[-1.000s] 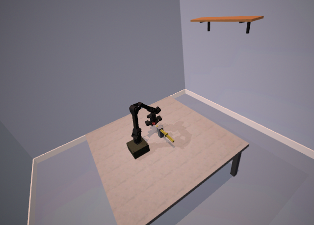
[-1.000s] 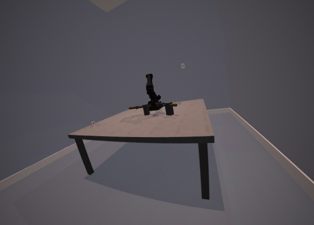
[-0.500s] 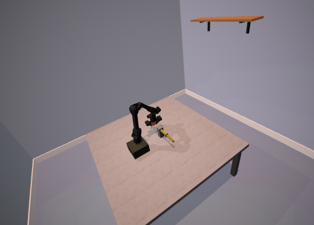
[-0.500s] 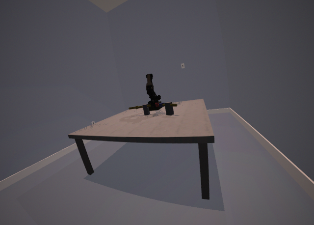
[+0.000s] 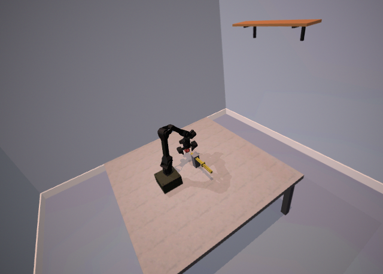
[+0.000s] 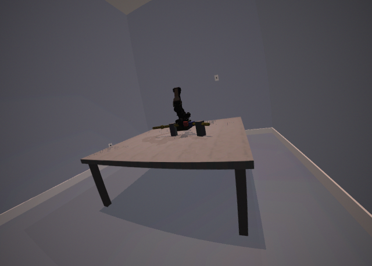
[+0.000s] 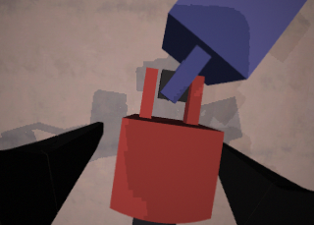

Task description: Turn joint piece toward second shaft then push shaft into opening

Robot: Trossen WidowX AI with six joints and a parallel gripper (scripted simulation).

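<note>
Now: gripper tip 10 mm to the right of the red joint piece and 40 mm below it.
</note>
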